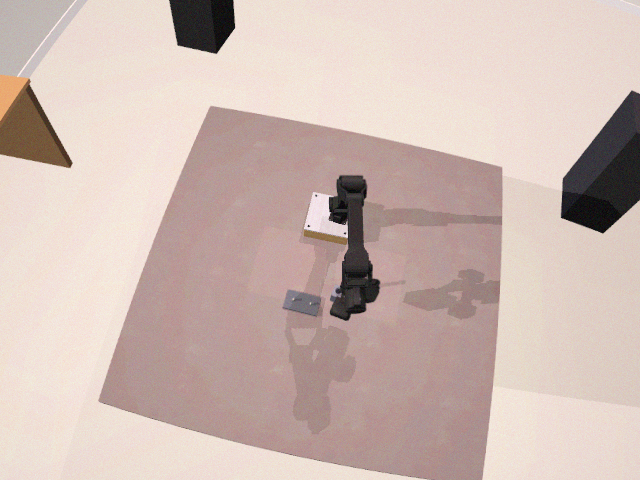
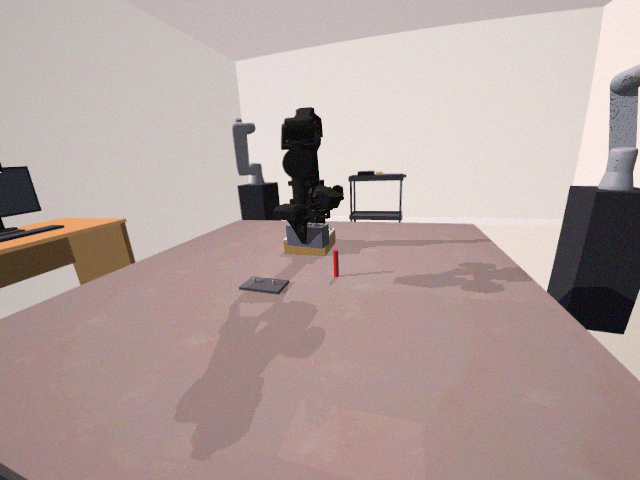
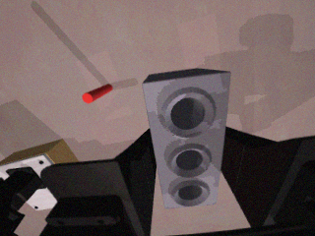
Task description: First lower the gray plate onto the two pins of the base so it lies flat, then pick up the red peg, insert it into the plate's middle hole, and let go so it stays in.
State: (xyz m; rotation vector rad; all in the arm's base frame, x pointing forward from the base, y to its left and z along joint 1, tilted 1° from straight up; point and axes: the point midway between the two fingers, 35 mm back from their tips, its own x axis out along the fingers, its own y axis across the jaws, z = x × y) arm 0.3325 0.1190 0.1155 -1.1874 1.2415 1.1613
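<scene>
Right now the red peg is 11 cm behind my gripper tip, 3 cm to the left of it and 10 cm below it. Round my gripper tip: gray plate 3 cm above.
</scene>
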